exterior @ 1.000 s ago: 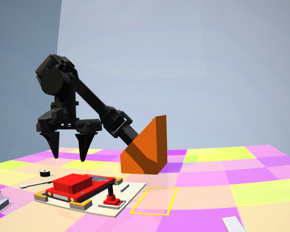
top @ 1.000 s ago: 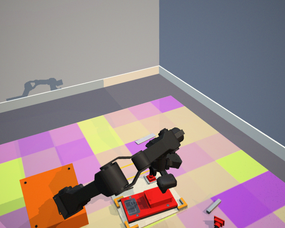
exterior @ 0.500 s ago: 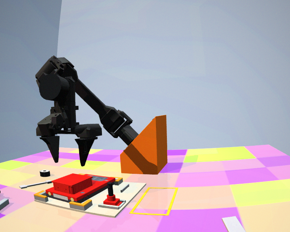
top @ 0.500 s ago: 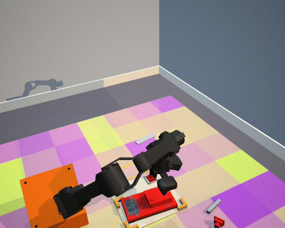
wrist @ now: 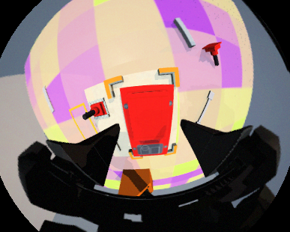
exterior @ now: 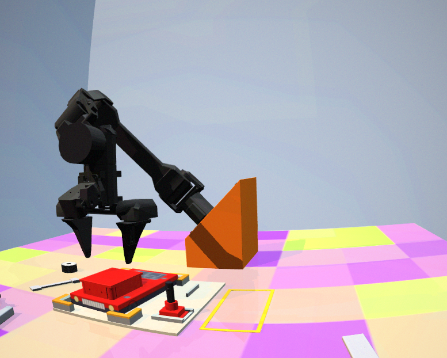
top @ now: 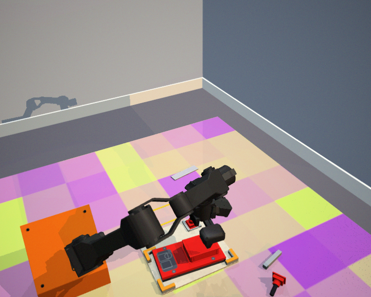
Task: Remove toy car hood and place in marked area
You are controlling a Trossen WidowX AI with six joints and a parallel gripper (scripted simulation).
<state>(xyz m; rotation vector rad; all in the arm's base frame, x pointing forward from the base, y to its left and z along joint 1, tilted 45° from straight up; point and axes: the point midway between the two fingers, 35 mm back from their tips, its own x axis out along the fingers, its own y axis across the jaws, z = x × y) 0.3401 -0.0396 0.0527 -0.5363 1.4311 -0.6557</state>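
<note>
Now: gripper tip 10 mm past the hood and 40 mm above it. The rest, counted from my gripper tip: black wheel (140 mm behind, 220 mm to the right, 70 mm below).
</note>
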